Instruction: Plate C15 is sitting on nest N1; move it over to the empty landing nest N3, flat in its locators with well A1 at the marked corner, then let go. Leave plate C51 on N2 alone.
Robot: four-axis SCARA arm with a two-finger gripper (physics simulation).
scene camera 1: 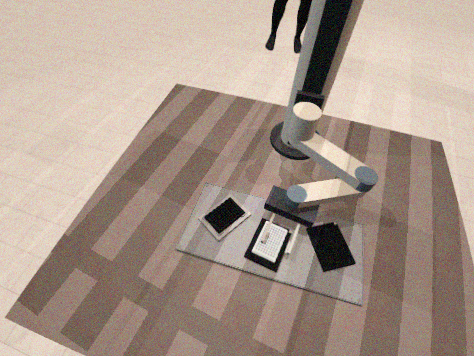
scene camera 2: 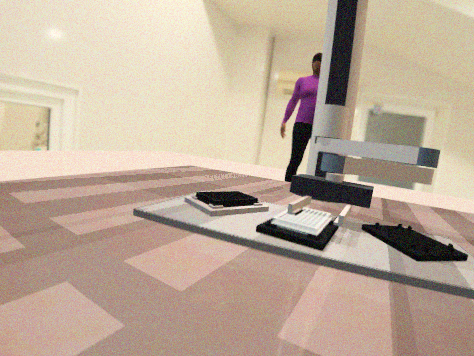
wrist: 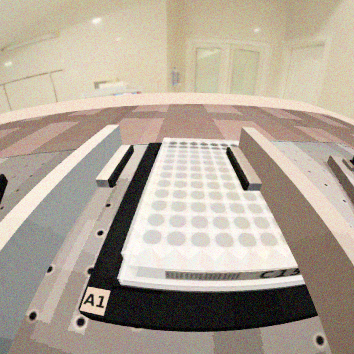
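White plate C15 (scene camera 1: 274,245) (scene camera 2: 306,220) (wrist: 200,205) lies flat on the black nest N1 (scene camera 1: 262,263) (scene camera 2: 291,239) (wrist: 210,310), its label partly hidden in the wrist view. The A1 mark shows at the nest's near left corner there. My gripper (scene camera 1: 276,246) (scene camera 2: 317,214) (wrist: 179,137) is shut to its narrow stand, with a gap and nothing held. One finger is over the plate's top, the other beside it past a long side. A black plate (scene camera 1: 225,214) (scene camera 2: 227,198), apparently C51, sits on light nest N2 (scene camera 1: 220,235) (scene camera 2: 235,210). Black nest N3 (scene camera 1: 331,247) (scene camera 2: 415,243) is empty, with small raised locators.
The nests stand on a grey deck board (scene camera 1: 325,285) (scene camera 2: 350,268) with small holes. The dark gripper body (scene camera 1: 280,201) (scene camera 2: 330,190) hangs behind N1, below the arm. The arm's column (scene camera 1: 325,50) (scene camera 2: 340,115) rises behind the deck. A person (scene camera 2: 306,105) stands behind the column.
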